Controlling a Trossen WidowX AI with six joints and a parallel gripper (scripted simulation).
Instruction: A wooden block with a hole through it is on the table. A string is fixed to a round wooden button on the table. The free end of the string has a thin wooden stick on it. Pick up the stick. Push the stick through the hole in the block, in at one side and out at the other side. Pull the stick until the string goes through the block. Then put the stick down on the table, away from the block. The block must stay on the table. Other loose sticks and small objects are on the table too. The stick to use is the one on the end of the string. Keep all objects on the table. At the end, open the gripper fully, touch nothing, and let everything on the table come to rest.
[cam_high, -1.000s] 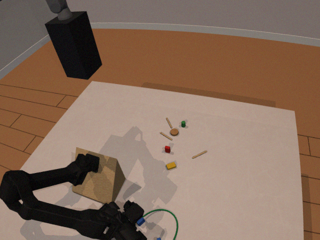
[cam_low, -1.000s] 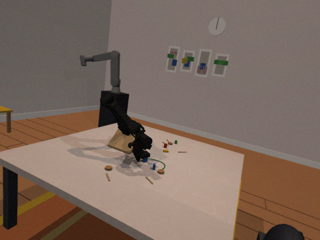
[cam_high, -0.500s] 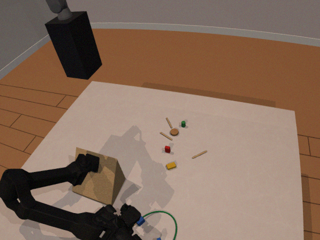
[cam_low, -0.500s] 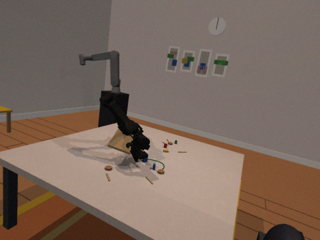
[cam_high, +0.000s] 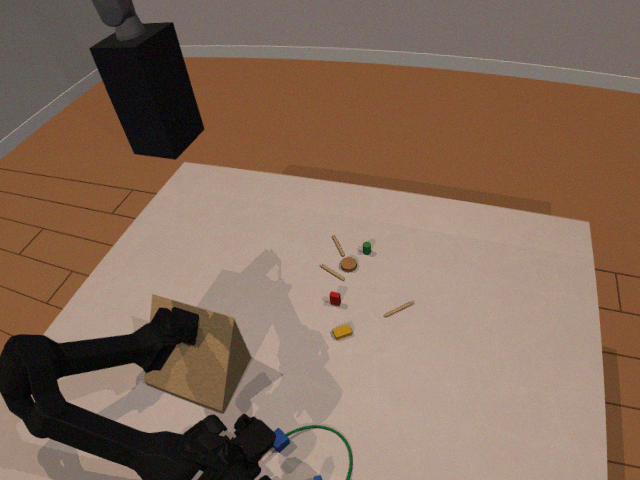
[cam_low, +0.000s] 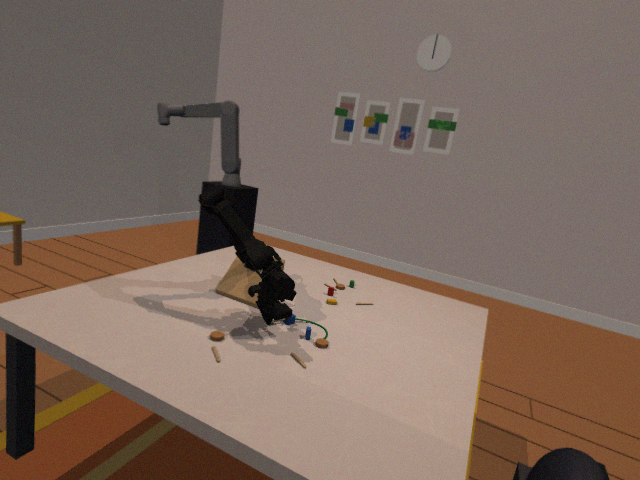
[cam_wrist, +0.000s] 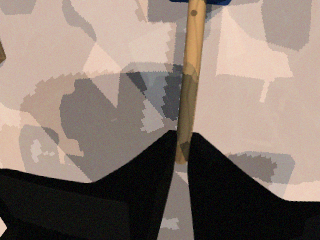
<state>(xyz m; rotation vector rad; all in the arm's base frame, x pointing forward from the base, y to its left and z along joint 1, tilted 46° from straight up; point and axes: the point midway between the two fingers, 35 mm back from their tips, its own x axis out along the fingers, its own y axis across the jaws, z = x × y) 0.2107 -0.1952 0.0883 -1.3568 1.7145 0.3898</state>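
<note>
My gripper tip is 4 cm short of the blue cube, 7 cm to the right of it and 1 cm below it. From my gripper tip the other things lie so: thin wooden stick (2 cm ahead, 4 cm to the left, 1 cm above); yellow block (7 cm ahead, 34 cm to the left); round wooden button (19 cm ahead, 1 cm to the left).
</note>
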